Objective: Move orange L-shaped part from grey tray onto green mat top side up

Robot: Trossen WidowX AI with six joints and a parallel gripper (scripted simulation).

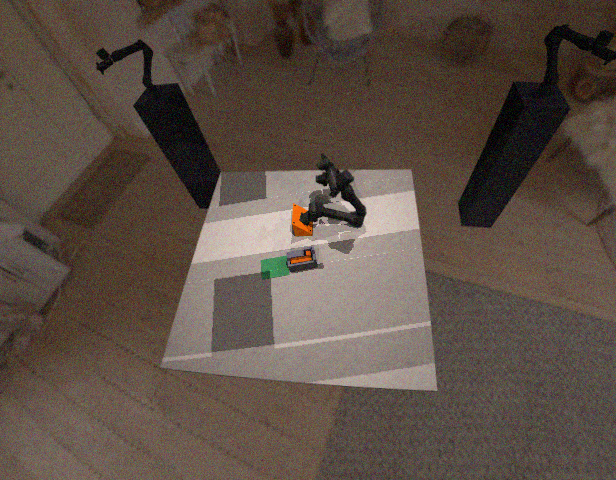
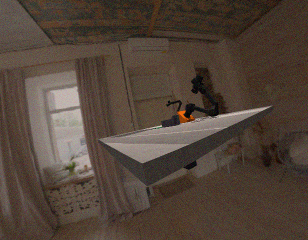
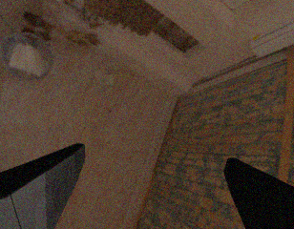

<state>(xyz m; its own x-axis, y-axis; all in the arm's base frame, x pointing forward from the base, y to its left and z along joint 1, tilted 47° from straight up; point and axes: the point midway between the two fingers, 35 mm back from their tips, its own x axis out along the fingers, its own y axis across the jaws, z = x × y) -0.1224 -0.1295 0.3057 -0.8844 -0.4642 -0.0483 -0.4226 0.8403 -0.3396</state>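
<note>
The orange L-shaped part is 43 cm ahead of my gripper tip, 9 cm to the right of it and 31 cm below it. From my gripper tip the other things lie so: green mat: 47 cm ahead, 25 cm to the right, 37 cm below.
</note>
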